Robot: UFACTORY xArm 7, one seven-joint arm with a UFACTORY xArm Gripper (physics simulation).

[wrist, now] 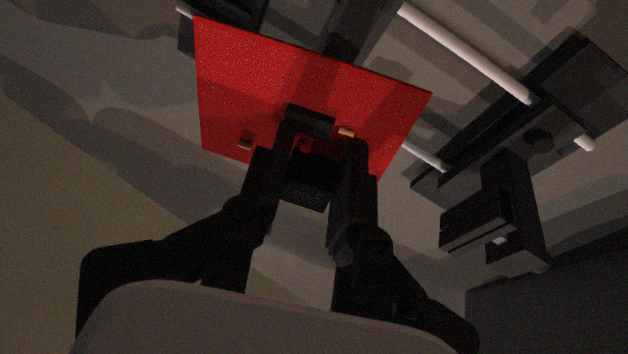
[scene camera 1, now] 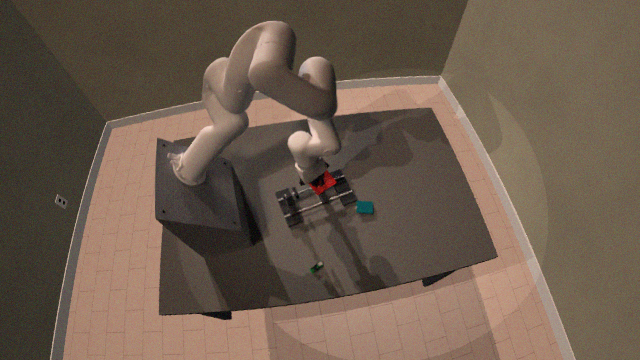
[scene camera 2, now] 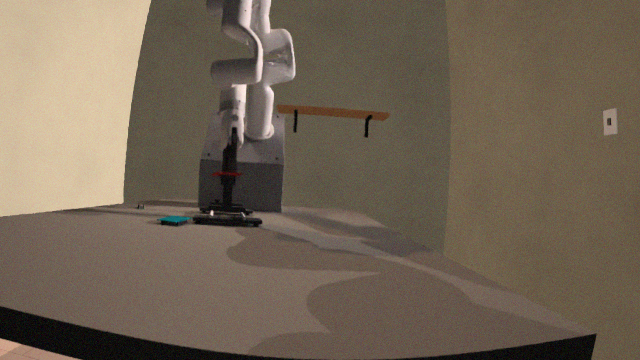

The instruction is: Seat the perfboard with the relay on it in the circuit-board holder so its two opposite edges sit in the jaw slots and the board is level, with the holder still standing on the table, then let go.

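Places are measured from the arm's base along level axes (x ahead, y left, z up), in millimetres.
Pixels of known places: gripper, between the fingertips: (wrist: 316, 154) (scene camera 1: 317, 182) (scene camera 2: 229, 174); arm's base, origin of its link: (scene camera 1: 189, 170) (scene camera 2: 258, 130).
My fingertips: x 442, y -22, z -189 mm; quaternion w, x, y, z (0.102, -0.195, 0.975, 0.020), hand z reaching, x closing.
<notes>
Ahead of a thing's pixels: the offset from my fingertips to its top centre. "*": to the spot under its first point.
The red perfboard @(5 mm right, 15 mm ahead, 18 mm up) (scene camera 1: 326, 183) (scene camera 2: 217, 174) (wrist: 240, 62) is held above the circuit-board holder and looks close to level in the second scene view. The black relay @(9 mm left, 5 mm back, 18 mm up) (wrist: 306, 196) shows between the fingers, partly hidden by them. My gripper (scene camera 1: 316, 181) (scene camera 2: 228, 173) (wrist: 316, 154) is shut on the relay. The black holder @(4 mm right, 12 mm back, 4 mm down) (scene camera 1: 288, 205) (scene camera 2: 227, 221) (wrist: 505, 125) stands on the table, with two pale rods. One slotted jaw (wrist: 472, 227) shows right of the board in the wrist view, apart from it. Another dark upright part @(* 11 mm right, 15 mm ahead, 84 mm down) (wrist: 350, 42) is partly hidden behind the board's far edge.
A teal block @(91 mm right, 176 mm ahead, 108 mm down) (scene camera 1: 365, 207) (scene camera 2: 174, 219) lies beside the holder's end. A small green and white item @(297 mm right, 65 mm back, 109 mm down) (scene camera 1: 317, 267) lies toward the table's near edge in the first scene view. The arm's grey pedestal (scene camera 1: 200, 205) stands at the left. A wooden shelf (scene camera 2: 332, 112) hangs on the wall.
</notes>
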